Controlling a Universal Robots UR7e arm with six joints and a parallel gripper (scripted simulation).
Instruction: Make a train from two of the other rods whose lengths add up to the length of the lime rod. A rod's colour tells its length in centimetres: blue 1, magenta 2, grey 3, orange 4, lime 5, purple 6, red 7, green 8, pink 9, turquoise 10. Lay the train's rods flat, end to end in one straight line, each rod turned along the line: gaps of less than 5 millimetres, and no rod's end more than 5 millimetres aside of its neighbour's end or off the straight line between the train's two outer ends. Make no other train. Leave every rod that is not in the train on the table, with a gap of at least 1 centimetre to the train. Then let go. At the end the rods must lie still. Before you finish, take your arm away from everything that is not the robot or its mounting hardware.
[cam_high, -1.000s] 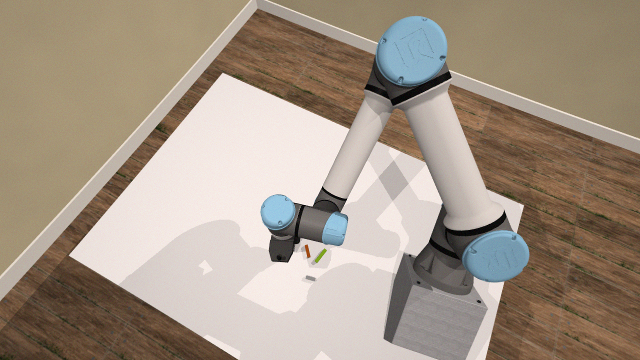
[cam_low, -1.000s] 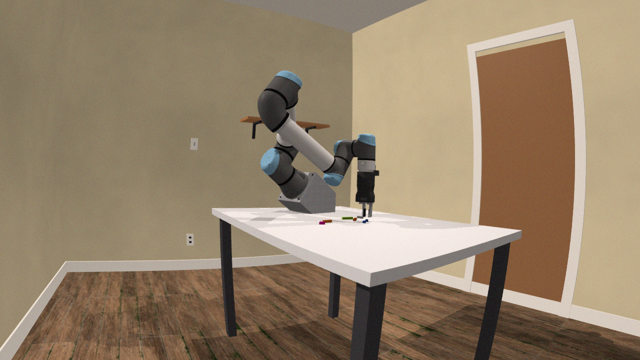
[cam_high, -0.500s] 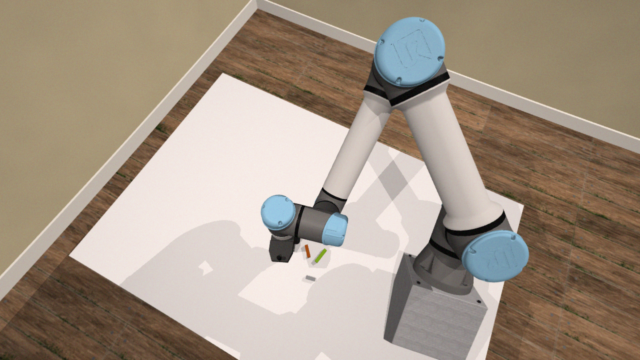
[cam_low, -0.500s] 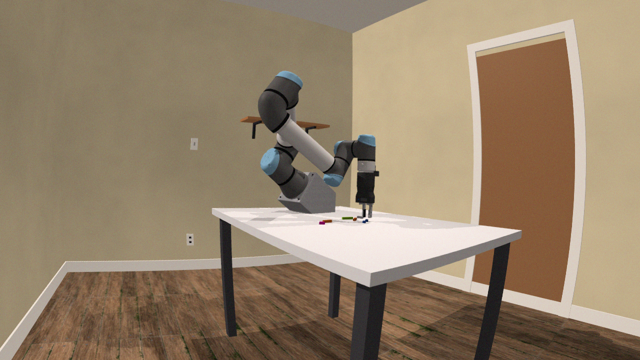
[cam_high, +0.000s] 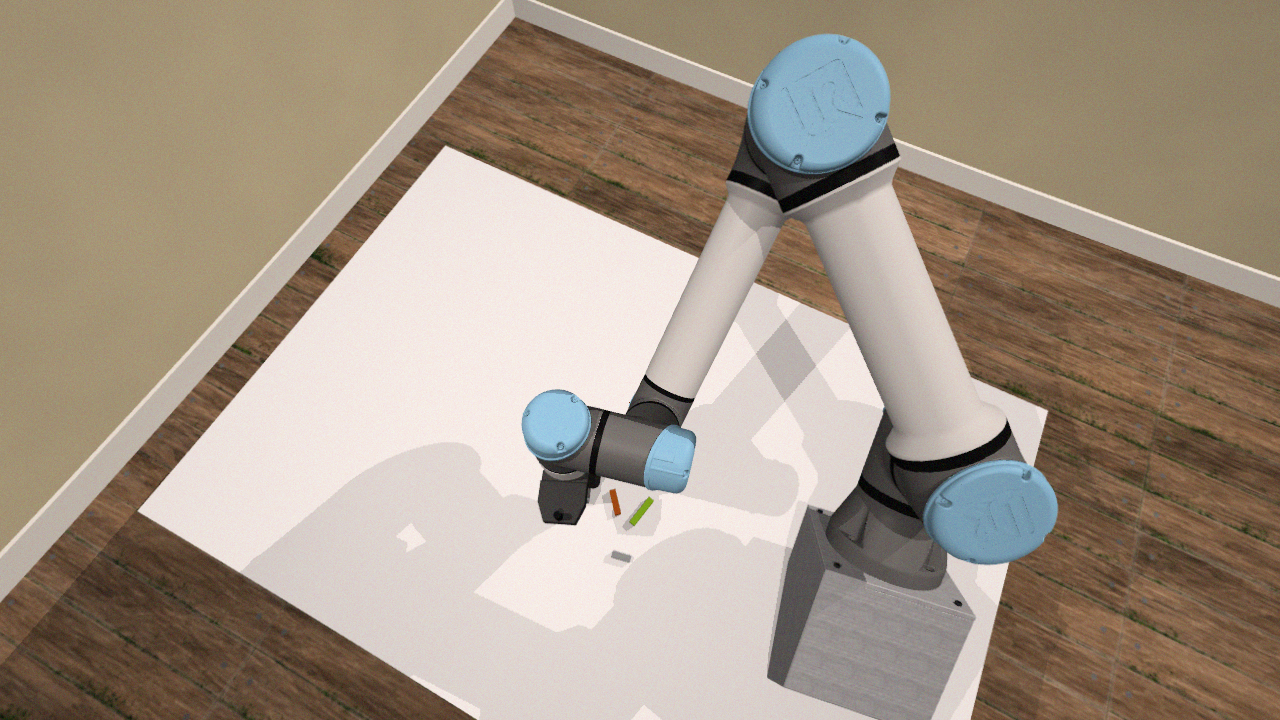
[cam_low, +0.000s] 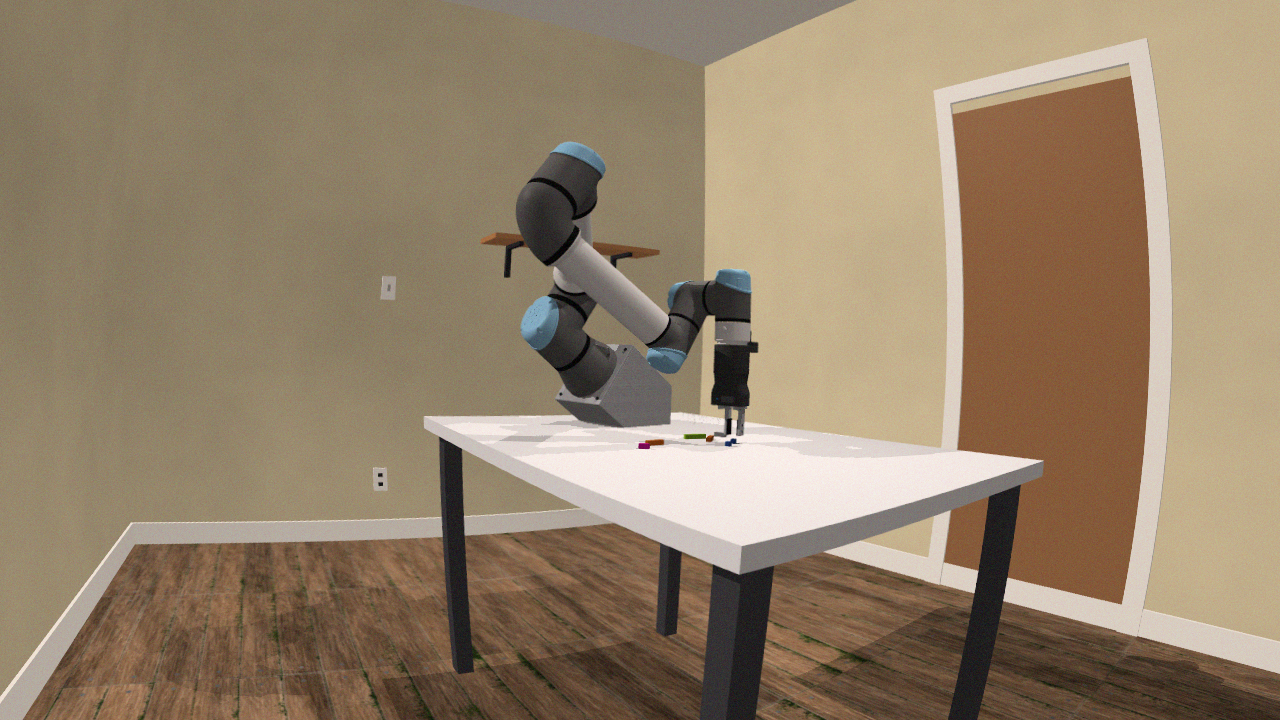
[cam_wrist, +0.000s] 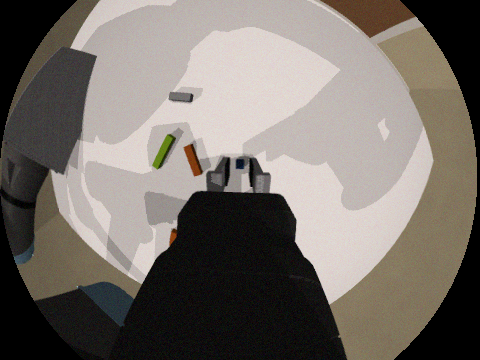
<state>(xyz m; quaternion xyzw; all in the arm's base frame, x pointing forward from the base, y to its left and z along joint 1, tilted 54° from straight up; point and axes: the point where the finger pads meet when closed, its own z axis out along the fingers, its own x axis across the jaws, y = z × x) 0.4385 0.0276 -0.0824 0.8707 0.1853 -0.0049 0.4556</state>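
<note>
My hand is 30 mm past the magenta rod, 220 mm to the left of it and 30 mm above it. The rest, counted from my hand: lime rod 100 mm behind, 20 mm to the right, 30 mm below; then grey rod 100 mm behind, 60 mm to the left, 30 mm below.
</note>
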